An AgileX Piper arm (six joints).
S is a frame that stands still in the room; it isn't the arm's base.
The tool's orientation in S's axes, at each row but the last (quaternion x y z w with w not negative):
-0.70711 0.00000 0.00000 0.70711
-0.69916 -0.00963 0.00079 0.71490
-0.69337 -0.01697 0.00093 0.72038
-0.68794 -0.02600 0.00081 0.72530
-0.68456 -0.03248 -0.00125 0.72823
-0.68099 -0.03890 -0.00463 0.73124
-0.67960 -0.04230 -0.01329 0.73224
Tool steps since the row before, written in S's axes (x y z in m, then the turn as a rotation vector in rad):
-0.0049 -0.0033 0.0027 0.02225 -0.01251 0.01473
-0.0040 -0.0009 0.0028 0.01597 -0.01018 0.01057
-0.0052 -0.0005 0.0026 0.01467 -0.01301 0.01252
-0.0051 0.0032 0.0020 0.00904 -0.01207 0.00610
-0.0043 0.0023 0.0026 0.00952 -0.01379 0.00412
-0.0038 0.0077 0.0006 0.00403 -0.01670 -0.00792
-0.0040 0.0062 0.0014 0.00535 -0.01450 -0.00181
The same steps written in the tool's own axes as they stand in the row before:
-0.0049 -0.0027 -0.0033 0.02225 -0.01473 -0.01251
-0.0040 -0.0029 -0.0008 0.01595 -0.01060 -0.01018
-0.0051 -0.0027 -0.0003 0.01463 -0.01268 -0.01290
-0.0049 -0.0020 0.0035 0.00881 -0.00642 -0.01208
-0.0041 -0.0026 0.0026 0.00911 -0.00453 -0.01393
-0.0034 -0.0003 0.0079 0.00275 0.00692 -0.01739
-0.0036 -0.0012 0.0065 0.00463 0.00111 -0.01481

